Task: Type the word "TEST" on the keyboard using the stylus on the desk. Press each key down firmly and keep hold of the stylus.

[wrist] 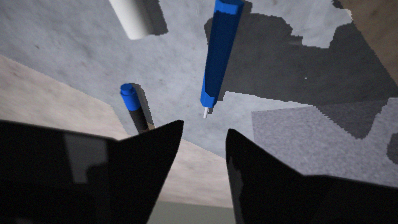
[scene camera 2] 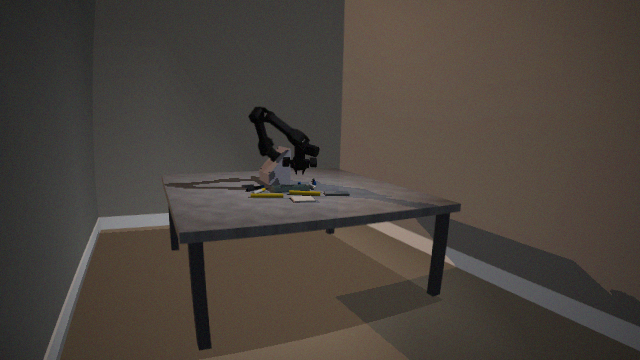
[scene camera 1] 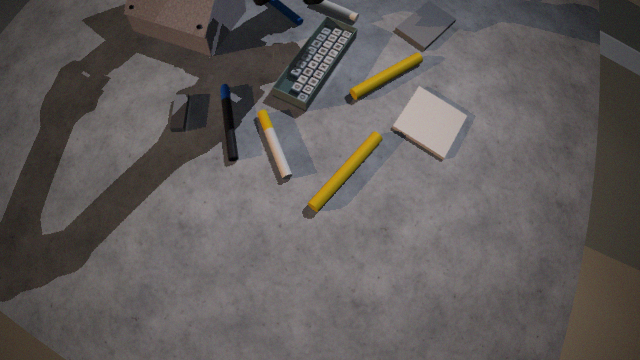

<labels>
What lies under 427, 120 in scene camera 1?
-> A white pad.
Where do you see a yellow-and-white marker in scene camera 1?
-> At 263, 116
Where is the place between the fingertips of my gripper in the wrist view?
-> At 205, 130
</labels>
